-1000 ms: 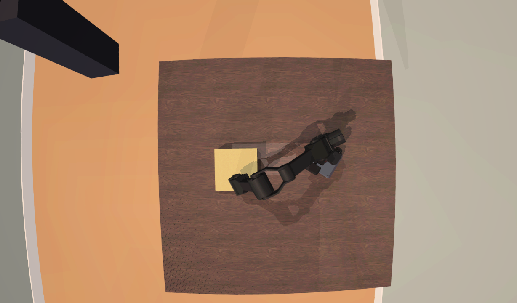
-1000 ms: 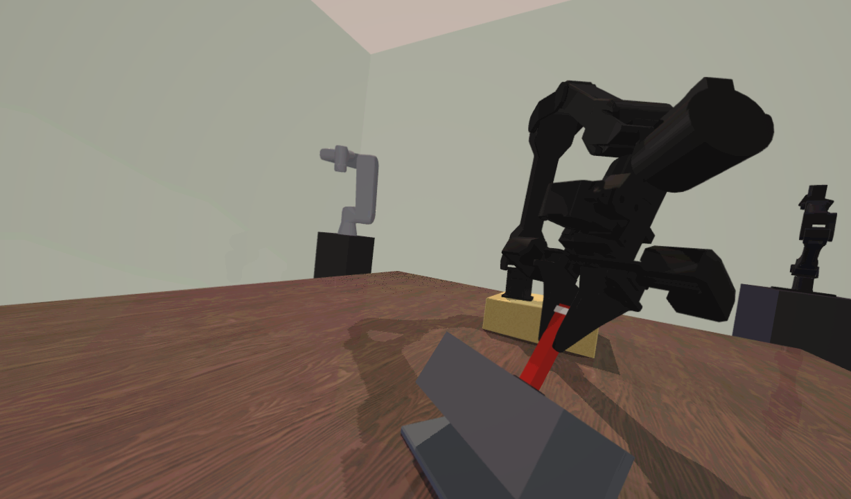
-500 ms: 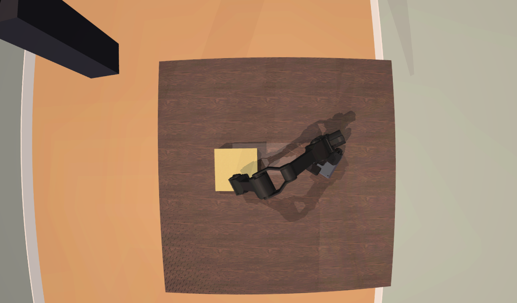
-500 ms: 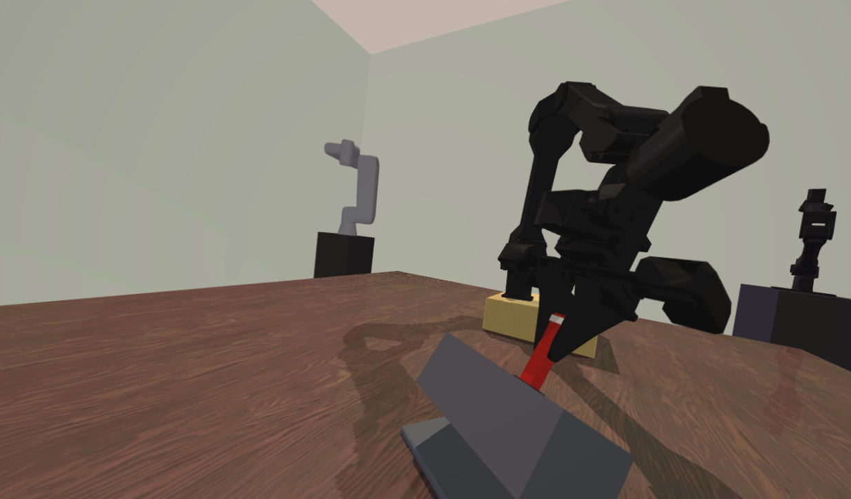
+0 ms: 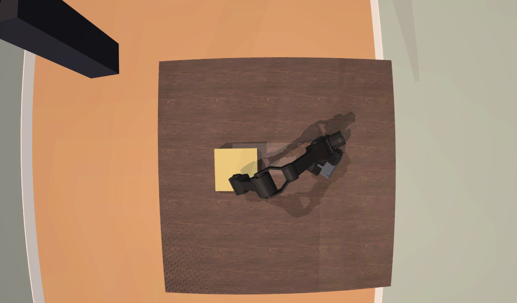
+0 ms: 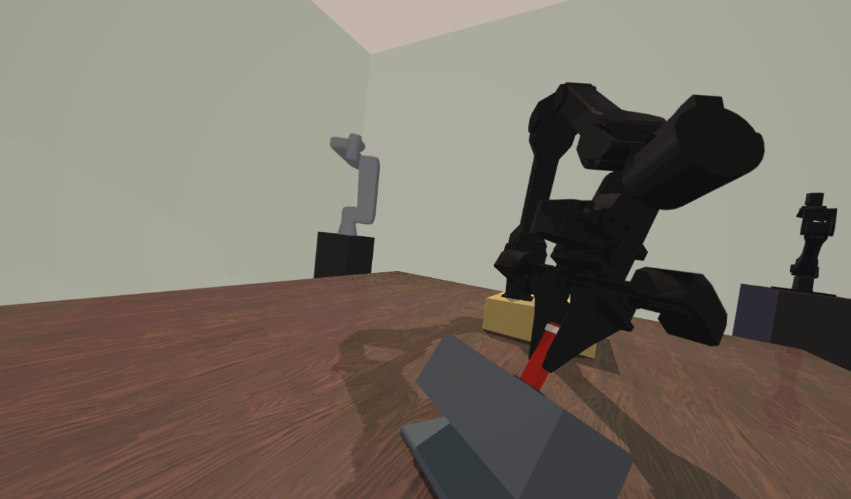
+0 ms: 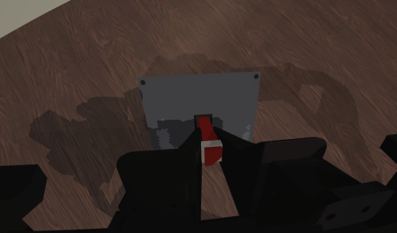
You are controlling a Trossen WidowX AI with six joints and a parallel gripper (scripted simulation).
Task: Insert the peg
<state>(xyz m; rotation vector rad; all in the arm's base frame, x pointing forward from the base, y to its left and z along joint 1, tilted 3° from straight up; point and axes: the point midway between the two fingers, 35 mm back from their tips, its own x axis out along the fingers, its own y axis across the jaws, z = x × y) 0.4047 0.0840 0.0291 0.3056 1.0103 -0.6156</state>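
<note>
My gripper tip is 10 mm past the red square peg, 10 mm to the right of it and 10 mm below it. The rest, counted from my gripper tip: grey sloped panel 20 mm ahead, 10 mm to the right, 40 mm below.
</note>
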